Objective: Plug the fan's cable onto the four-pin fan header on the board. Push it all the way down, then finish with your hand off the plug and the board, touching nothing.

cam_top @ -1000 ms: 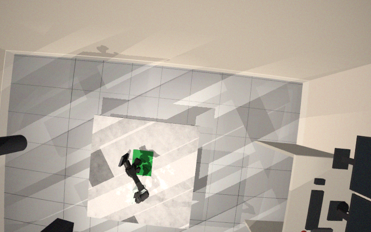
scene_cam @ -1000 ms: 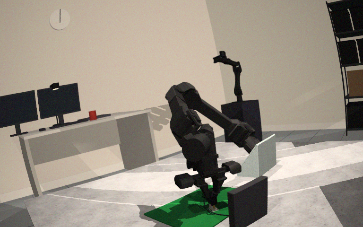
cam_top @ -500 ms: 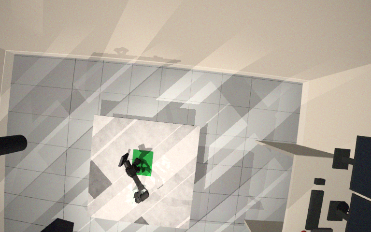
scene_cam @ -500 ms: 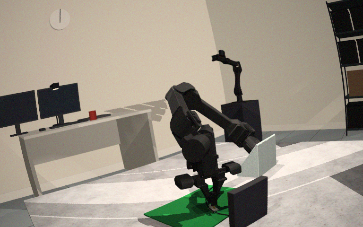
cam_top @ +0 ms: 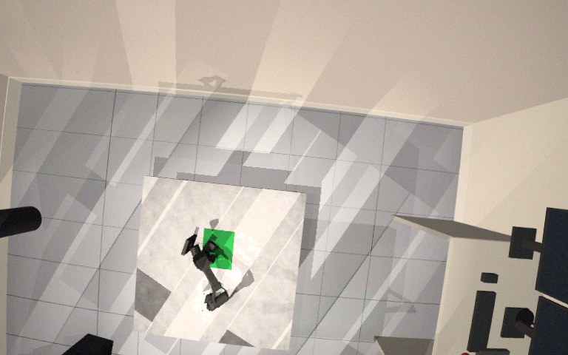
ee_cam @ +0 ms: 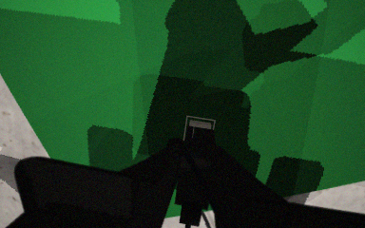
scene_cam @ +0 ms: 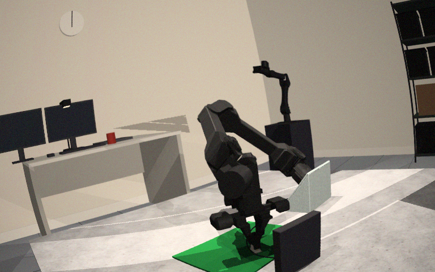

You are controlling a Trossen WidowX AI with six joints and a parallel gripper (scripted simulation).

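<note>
The four-pin fan header lies 3 cm below my gripper tip. Also, from my gripper tip: fan (1 cm ahead, 14 cm to the left, 3 cm above); green board (5 cm to the right, 4 cm below); fan plug (1 cm above).
</note>
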